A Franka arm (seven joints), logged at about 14 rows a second.
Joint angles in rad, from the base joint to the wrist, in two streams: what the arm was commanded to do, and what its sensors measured. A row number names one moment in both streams.
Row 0, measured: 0.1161 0.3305 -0.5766 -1.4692 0.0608 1.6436 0.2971
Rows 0 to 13, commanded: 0.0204 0.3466 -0.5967 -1.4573 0.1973 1.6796 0.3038; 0.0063 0.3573 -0.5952 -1.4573 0.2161 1.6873 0.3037; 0.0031 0.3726 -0.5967 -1.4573 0.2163 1.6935 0.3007; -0.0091 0.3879 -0.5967 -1.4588 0.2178 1.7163 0.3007; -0.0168 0.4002 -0.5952 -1.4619 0.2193 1.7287 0.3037; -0.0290 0.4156 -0.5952 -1.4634 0.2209 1.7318 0.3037; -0.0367 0.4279 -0.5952 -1.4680 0.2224 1.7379 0.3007; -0.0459 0.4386 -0.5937 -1.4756 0.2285 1.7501 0.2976; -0.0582 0.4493 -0.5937 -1.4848 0.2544 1.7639 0.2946; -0.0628 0.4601 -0.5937 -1.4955 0.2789 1.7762 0.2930; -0.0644 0.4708 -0.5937 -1.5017 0.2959 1.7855 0.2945; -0.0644 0.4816 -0.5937 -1.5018 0.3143 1.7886 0.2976; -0.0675 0.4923 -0.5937 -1.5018 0.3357 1.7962 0.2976; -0.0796 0.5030 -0.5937 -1.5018 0.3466 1.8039 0.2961
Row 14, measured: -0.0645 0.4868 -0.5935 -1.5001 0.3012 1.7784 0.2950
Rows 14 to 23, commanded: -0.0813 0.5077 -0.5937 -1.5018 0.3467 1.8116 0.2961; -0.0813 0.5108 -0.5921 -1.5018 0.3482 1.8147 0.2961; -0.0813 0.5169 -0.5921 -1.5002 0.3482 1.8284 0.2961; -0.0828 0.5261 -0.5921 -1.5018 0.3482 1.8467 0.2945; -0.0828 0.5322 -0.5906 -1.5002 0.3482 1.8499 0.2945; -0.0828 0.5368 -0.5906 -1.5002 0.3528 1.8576 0.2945; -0.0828 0.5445 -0.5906 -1.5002 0.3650 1.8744 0.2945; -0.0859 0.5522 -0.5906 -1.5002 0.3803 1.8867 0.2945; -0.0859 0.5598 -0.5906 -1.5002 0.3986 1.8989 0.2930; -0.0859 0.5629 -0.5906 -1.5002 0.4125 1.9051 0.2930
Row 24, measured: -0.0761 0.5488 -0.5928 -1.5015 0.3644 1.8764 0.2950
